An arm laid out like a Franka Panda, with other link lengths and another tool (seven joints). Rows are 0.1 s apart.
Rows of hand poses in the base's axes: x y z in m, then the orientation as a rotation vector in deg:
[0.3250 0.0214 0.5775 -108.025 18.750 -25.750]
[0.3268 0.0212 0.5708 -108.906 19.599 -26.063]
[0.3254 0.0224 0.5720 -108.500 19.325 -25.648]
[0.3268 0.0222 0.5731 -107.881 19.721 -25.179]
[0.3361 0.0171 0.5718 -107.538 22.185 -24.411]
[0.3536 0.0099 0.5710 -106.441 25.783 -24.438]
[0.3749 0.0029 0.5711 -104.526 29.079 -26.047]
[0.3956 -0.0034 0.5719 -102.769 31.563 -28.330]
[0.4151 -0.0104 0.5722 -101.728 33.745 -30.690]
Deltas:
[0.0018 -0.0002 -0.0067 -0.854 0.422 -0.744]
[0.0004 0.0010 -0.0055 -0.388 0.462 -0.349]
[0.0018 0.0008 -0.0044 0.343 0.810 -0.393]
[0.0111 -0.0043 -0.0057 1.011 2.428 -1.733]
[0.0286 -0.0115 -0.0065 2.243 3.905 -4.279]
[0.0499 -0.0185 -0.0064 3.817 4.012 -7.435]
[0.0706 -0.0248 -0.0056 4.990 3.321 -10.376]
[0.0901 -0.0318 -0.0053 5.400 2.606 -13.133]

